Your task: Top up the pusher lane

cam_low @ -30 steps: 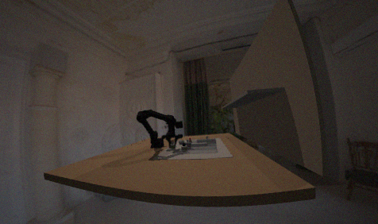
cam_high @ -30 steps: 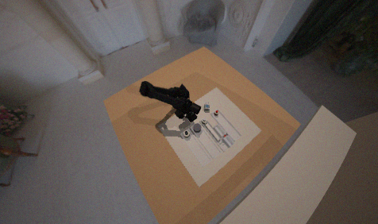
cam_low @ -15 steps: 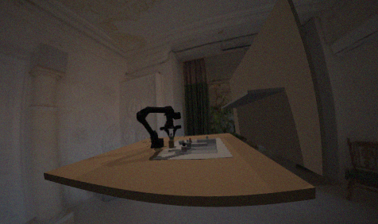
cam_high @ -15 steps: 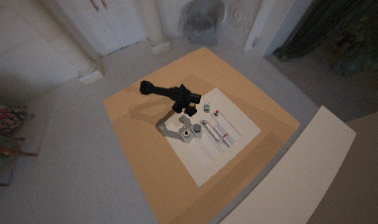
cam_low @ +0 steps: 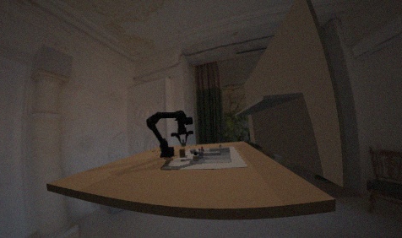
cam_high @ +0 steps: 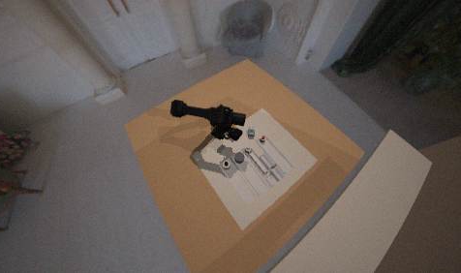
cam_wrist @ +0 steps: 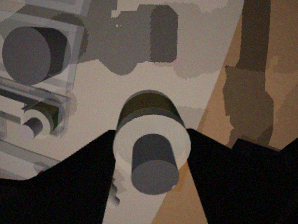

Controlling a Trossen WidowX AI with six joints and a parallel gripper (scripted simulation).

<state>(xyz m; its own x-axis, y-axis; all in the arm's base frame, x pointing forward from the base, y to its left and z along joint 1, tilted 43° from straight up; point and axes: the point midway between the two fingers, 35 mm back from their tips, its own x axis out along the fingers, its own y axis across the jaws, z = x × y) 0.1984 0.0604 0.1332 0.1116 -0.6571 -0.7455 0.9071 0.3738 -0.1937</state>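
Right now the brownish block is 5 cm behind my gripper tip, 6 cm to the left of it and 9 cm below it. From my gripper tip the other things lie so: pusher plate (21 cm ahead, 13 cm to the left, 8 cm below); red-marked item (29 cm ahead, 15 cm to the left, 6 cm below); grey lane fixture (25 cm ahead, 13 cm to the left, 11 cm below).
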